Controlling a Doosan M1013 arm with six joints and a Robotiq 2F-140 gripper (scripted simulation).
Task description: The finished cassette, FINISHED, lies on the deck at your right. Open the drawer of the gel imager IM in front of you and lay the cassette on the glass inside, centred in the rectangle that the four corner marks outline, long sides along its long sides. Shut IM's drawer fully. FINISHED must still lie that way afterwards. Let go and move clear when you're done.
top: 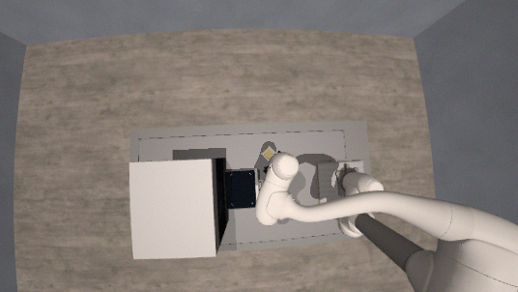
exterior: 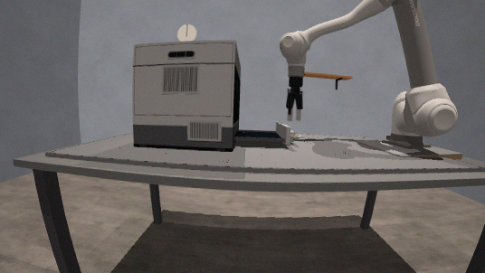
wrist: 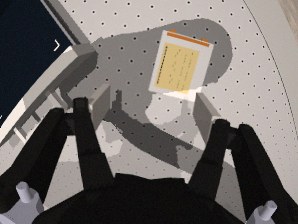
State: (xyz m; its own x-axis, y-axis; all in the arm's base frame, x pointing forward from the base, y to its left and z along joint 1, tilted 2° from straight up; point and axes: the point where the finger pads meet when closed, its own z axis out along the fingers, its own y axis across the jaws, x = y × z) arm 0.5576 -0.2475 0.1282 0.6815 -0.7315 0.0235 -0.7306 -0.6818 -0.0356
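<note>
My gripper is now 110 mm above the finished cassette, 50 mm to the left of it and 10 mm past it.
</note>
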